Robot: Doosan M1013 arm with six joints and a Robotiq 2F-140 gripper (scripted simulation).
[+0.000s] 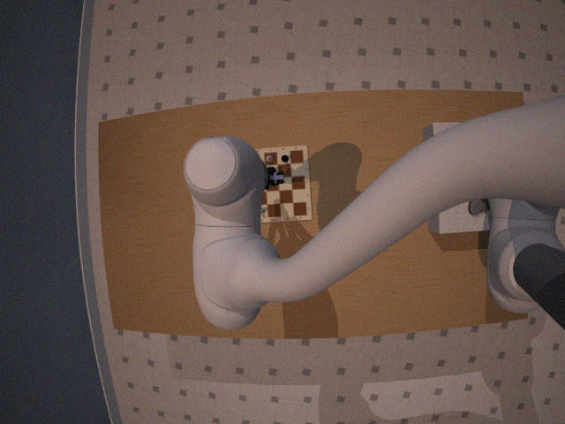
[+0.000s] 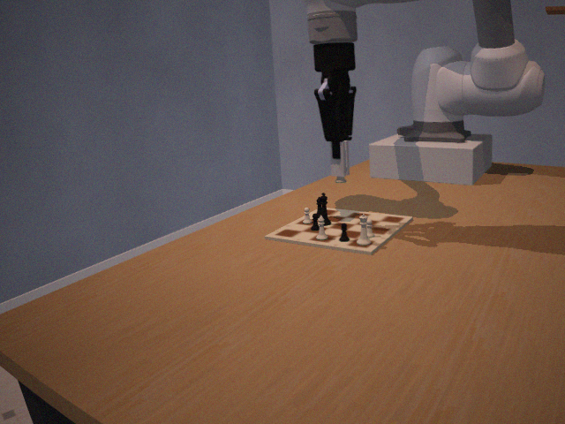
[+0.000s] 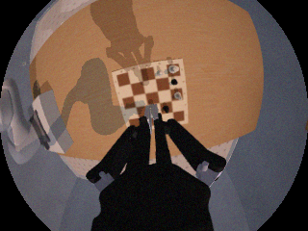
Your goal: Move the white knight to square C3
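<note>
The tall black piece is 100 mm below my hand and 40 mm to the right of it. Also, from my hand: white piece: 110 mm below, 80 mm ahead, 10 mm to the right; then chessboard: 140 mm below.
</note>
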